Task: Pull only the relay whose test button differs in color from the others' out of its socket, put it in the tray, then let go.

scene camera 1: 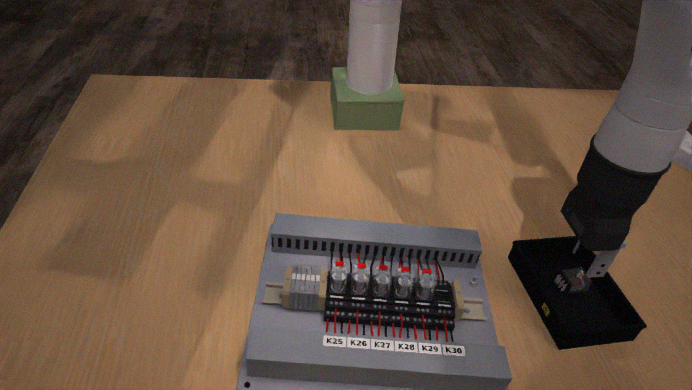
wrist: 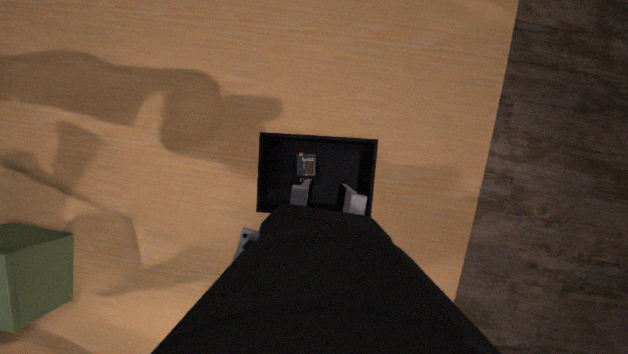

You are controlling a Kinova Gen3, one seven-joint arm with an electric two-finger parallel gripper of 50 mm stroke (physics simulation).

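Frame: origin at the arm's base, x ahead, y left, z up, level; metres.
Seen in the pictures: gripper, fingertip midpoint: (scene camera 1: 587, 264) (wrist: 325, 191); arm's base, origin of the base link: (scene camera 1: 369, 81).
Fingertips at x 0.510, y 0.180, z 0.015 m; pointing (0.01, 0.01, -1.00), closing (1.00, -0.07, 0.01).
Pixels of each thing's middle, then the offset from my fingertips to it. "spot": a spot on its surface instead.
- relay with the orange button, body centre: (wrist: 306, 167) (scene camera 1: 572, 281) dz -0.071, dx -0.027, dy +0.023 m
- black tray, body centre: (wrist: 315, 176) (scene camera 1: 570, 288) dz -0.067, dx -0.013, dy +0.012 m
- K30 socket, surface spot: (scene camera 1: 443, 291) spot: dz -0.053, dx -0.017, dy -0.180 m
The relay with the orange button (scene camera 1: 572, 281) (wrist: 306, 166) lies on its side in the black tray (scene camera 1: 595, 338) (wrist: 320, 136). My gripper (scene camera 1: 586, 263) (wrist: 325, 191) is open and empty over the tray, with its fingers apart. In the wrist view the relay lies just beyond the tip of the left finger; whether they touch is unclear. The relays with red buttons (scene camera 1: 339, 281) (scene camera 1: 382, 283) (scene camera 1: 425, 285) stand in the sockets marked K25 to K29. The K30 socket (scene camera 1: 443, 291) holds no relay. The sockets are largely out of the wrist view.
The grey panel (scene camera 1: 380, 364) with its wire ducts stands left of the tray in the scene view; a corner of it (wrist: 245, 235) shows in the wrist view. A green block (scene camera 1: 367, 114) (wrist: 42, 272) stands at the back under a white column (scene camera 1: 374, 45).
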